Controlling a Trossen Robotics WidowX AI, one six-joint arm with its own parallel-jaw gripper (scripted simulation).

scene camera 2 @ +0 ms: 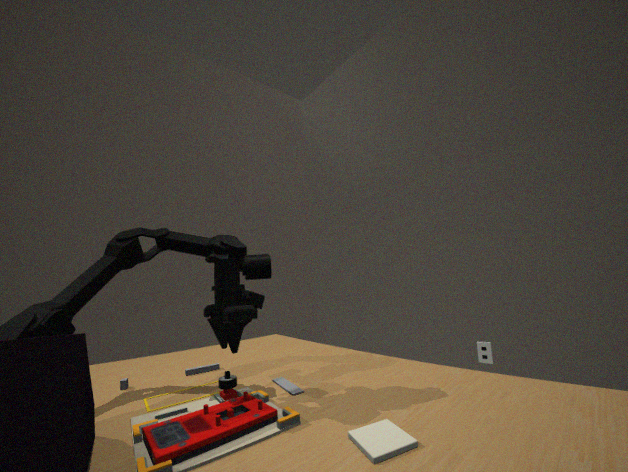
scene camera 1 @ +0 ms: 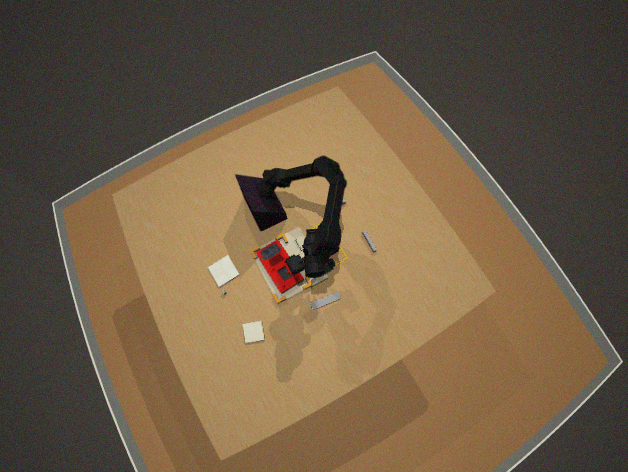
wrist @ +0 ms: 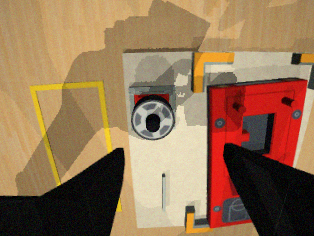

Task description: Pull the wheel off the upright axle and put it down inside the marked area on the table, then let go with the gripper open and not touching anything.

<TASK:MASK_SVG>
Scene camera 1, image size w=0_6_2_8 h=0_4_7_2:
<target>red fixture board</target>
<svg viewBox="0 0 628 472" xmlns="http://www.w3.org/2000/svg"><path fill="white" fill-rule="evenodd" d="M277 239L260 249L256 254L273 283L275 283L282 294L304 281L301 273L292 275L285 262L289 255Z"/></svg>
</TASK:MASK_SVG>
